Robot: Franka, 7 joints.
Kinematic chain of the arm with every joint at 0, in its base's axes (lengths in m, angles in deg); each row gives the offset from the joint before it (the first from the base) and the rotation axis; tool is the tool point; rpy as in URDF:
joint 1: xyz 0 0 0.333 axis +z
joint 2: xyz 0 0 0 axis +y
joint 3: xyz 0 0 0.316 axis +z
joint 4: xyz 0.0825 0 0 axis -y
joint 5: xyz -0.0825 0 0.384 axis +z
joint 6: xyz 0 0 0 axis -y
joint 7: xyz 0.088 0 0 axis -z
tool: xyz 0 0 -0.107 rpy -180 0 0
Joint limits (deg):
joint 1: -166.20..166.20
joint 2: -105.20..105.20
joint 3: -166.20..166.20
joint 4: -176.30..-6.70
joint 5: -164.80..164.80
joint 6: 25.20..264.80
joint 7: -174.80..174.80
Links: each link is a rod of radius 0.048 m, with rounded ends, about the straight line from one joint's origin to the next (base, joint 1, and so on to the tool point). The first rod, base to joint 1, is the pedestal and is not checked.
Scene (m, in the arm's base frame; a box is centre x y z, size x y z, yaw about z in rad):
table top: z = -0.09
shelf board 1: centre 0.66 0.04 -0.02 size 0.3 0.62 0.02 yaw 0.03
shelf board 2: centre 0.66 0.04 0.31 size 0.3 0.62 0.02 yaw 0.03
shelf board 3: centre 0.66 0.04 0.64 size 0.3 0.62 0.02 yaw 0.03
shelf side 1: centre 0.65 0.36 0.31 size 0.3 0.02 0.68 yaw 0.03
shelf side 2: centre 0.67 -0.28 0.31 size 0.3 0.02 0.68 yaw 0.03
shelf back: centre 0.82 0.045 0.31 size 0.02 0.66 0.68 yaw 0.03
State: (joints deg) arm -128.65 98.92 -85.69 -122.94 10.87 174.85 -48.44
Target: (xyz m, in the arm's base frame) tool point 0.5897 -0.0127 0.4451
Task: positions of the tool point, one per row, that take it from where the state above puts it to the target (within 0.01 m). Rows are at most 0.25 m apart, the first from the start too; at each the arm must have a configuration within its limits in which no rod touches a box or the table.
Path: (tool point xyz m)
1: -0.5697 0.1101 0.2024
2: -0.5376 -0.0516 0.1368
3: -0.4471 -0.2269 0.0983
4: -0.2930 -0.3767 0.0984
5: -0.0931 -0.4610 0.1382
6: 0.1149 -0.4552 0.2095
7: 0.2863 -0.3596 0.2967
8: 0.3844 -0.2000 0.3809
9: 0.3941 -0.0186 0.4451
10: 0.4612 -0.0156 0.4533
11: 0.5270 -0.0132 0.4532
12: 0.5897 -0.0127 0.4452

